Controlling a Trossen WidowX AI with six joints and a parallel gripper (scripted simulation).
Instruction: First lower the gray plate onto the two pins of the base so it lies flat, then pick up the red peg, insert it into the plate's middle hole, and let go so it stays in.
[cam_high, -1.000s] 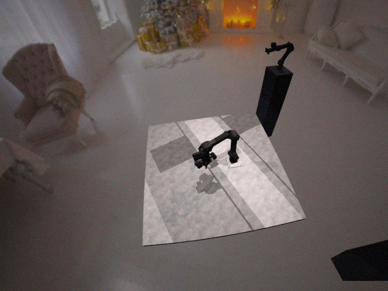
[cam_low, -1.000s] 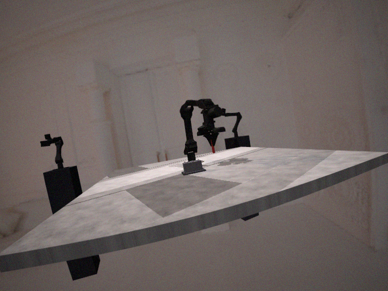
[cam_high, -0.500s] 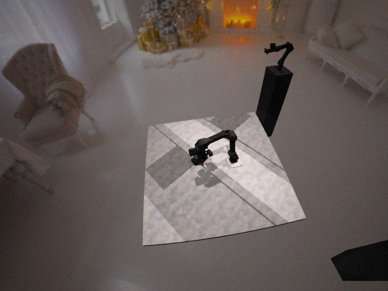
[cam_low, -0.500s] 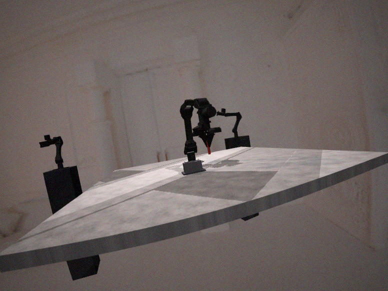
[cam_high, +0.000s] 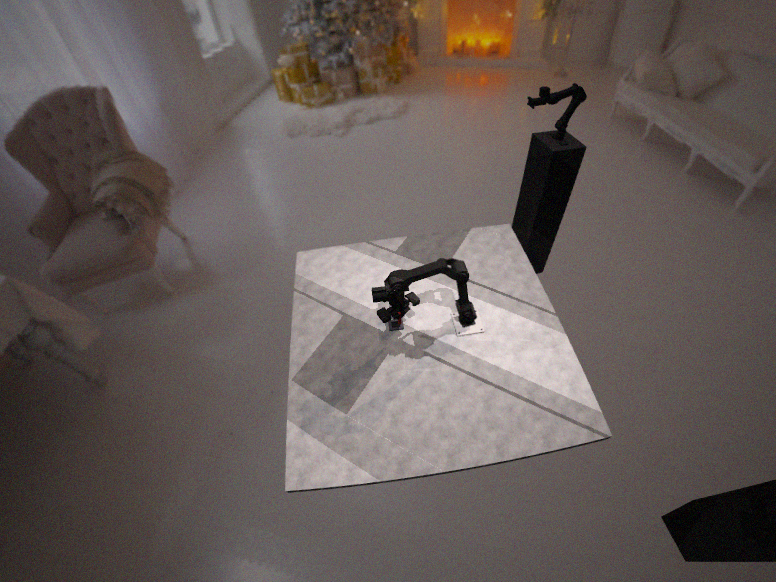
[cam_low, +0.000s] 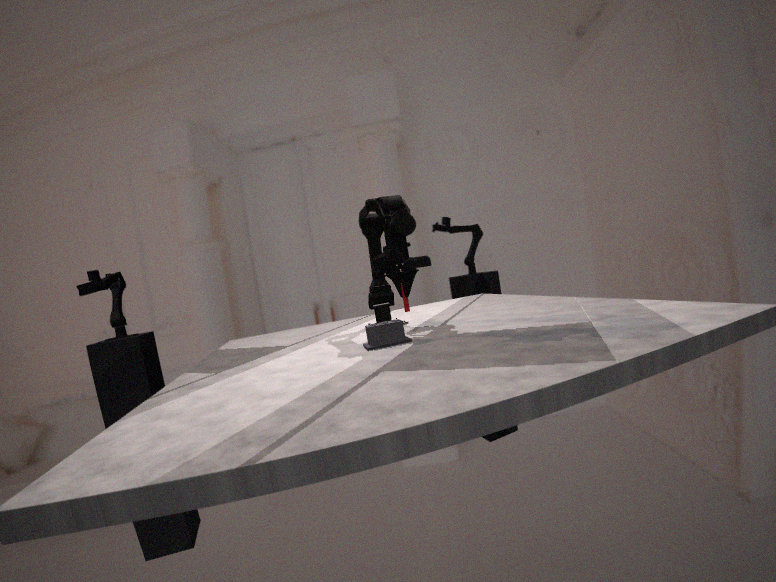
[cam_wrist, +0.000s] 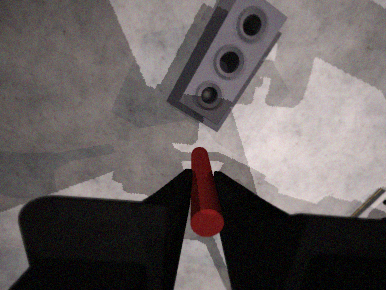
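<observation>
The gray plate is 80 mm to the right of my gripper tip, 70 mm below it and 10 mm ahead of it. Also, from my gripper tip: dark base: 110 mm below, 80 mm to the right, 10 mm ahead; then red peg: right at my gripper tip.
</observation>
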